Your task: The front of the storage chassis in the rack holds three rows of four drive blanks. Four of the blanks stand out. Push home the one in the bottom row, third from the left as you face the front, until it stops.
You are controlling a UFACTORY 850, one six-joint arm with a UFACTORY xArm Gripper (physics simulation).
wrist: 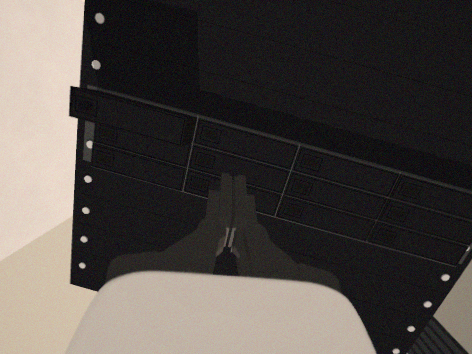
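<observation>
The dark front of the storage chassis (250,131) crosses the wrist view, tilted down to the right, with its three rows of four blanks. The bottom-row blank third from the left (327,219) is right of the fingertips; its face looks about level with its neighbours, though the dark picture makes depth hard to judge. The top-left blank (137,117) plainly stands out. My gripper (230,189) is shut and empty. Its tips overlap the second column in the view, around the middle and bottom rows, and hide part of the bottom blank there. Contact cannot be told.
The rack's left post (80,225) has a line of round holes, and more holes run down the lower right. The jutting top-left blank reaches past the left post. A pale wall (35,100) is at the left. A dark ribbed object (437,337) is at the lower right.
</observation>
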